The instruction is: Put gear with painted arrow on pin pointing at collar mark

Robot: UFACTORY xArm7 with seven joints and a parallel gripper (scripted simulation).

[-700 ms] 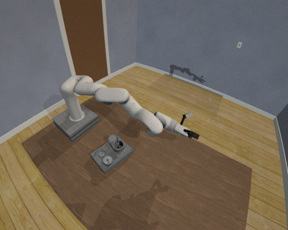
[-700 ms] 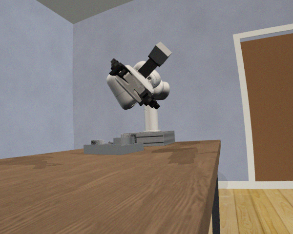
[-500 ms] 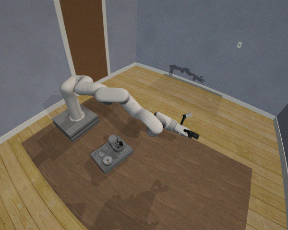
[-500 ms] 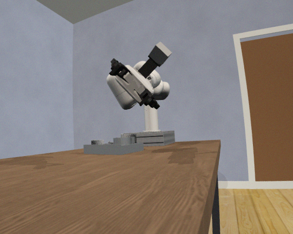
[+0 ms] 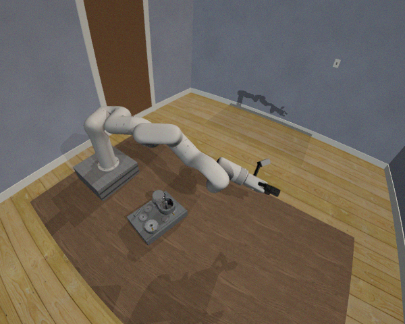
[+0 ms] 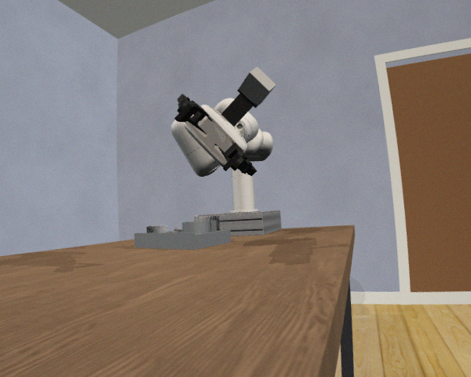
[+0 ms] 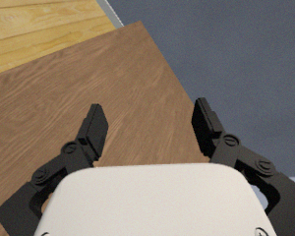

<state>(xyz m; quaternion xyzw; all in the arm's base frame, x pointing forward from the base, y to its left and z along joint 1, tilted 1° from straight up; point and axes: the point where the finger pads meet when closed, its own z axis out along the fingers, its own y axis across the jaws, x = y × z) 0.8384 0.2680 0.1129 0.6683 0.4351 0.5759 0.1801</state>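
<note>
Right now my hand is 39 cm past the gear, 39 cm to the left of it and 14 cm above it. From my hand the other things lie so: short peg 49 cm behind, 38 cm to the right, 15 cm below.
</note>
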